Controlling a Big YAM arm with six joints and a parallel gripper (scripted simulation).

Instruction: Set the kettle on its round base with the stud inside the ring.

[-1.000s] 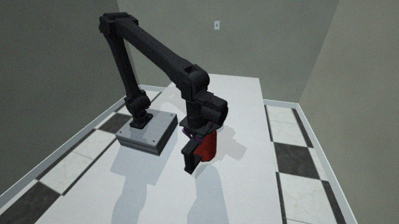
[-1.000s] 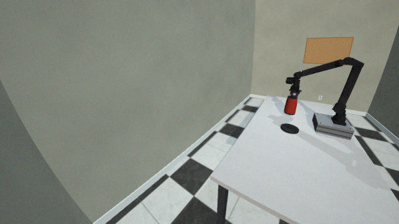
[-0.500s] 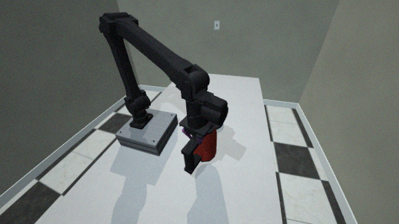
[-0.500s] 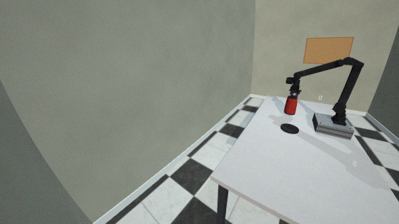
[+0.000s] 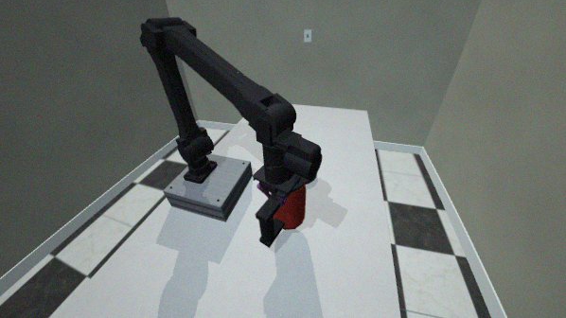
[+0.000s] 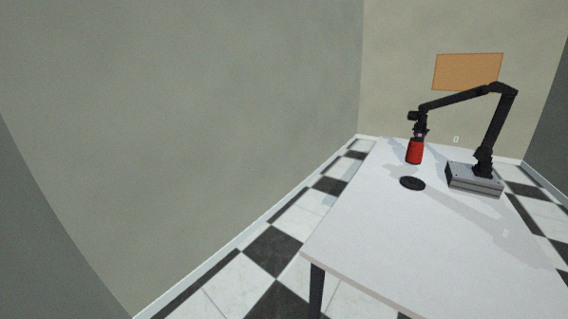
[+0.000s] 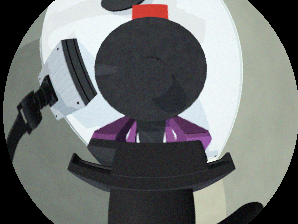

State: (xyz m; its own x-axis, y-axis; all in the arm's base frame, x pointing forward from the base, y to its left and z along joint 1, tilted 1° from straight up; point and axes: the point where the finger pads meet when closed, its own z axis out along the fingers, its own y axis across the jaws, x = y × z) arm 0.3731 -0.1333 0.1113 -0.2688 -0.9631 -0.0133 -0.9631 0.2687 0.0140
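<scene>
My gripper is now 5 cm above the red kettle, 3 cm to the right of it and 1 cm short of it. The rest, counted from my hand: round black base: 32 cm to the left, 18 cm below.
</scene>
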